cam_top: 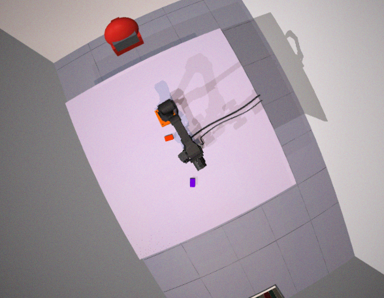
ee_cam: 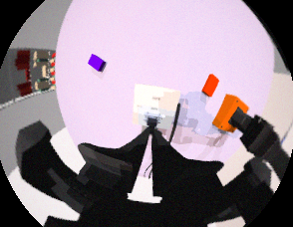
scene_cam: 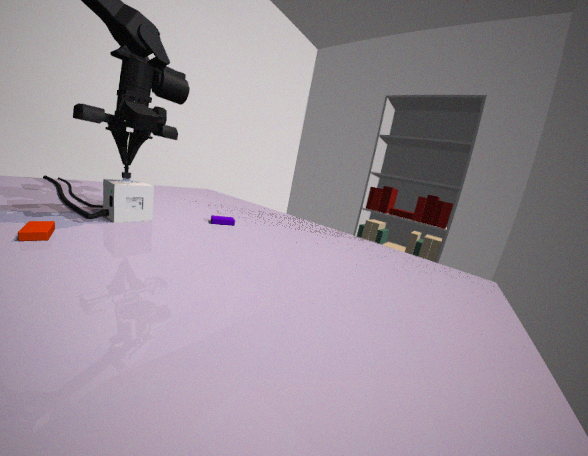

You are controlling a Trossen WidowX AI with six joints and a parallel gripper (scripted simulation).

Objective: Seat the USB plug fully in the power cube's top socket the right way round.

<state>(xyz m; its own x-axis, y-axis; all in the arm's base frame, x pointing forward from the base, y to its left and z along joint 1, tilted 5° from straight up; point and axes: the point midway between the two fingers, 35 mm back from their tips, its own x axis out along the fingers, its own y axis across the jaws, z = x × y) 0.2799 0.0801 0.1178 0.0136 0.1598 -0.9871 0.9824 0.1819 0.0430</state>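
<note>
Right now the USB plug is 2 cm below my gripper tip. Also, from my gripper tip: purple block 21 cm ahead, 8 cm to the right, 10 cm below; then orange block 13 cm behind, 12 cm to the right, 10 cm below.
</note>
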